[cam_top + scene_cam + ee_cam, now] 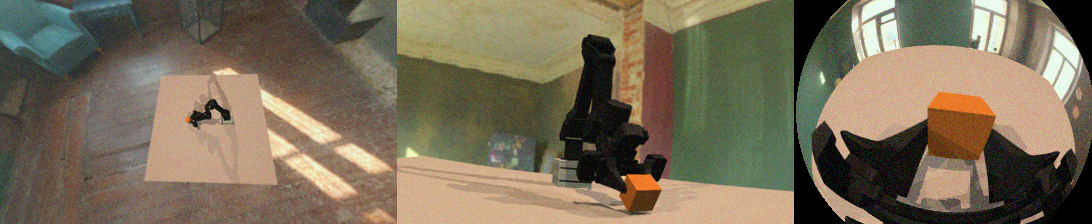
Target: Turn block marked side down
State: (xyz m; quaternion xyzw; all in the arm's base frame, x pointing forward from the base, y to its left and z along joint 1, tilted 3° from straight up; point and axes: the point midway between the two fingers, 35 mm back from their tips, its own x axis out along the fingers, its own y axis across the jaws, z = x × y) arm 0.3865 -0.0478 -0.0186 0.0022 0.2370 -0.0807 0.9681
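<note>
Now: gripper tip 10 mm above the orange block.
</note>
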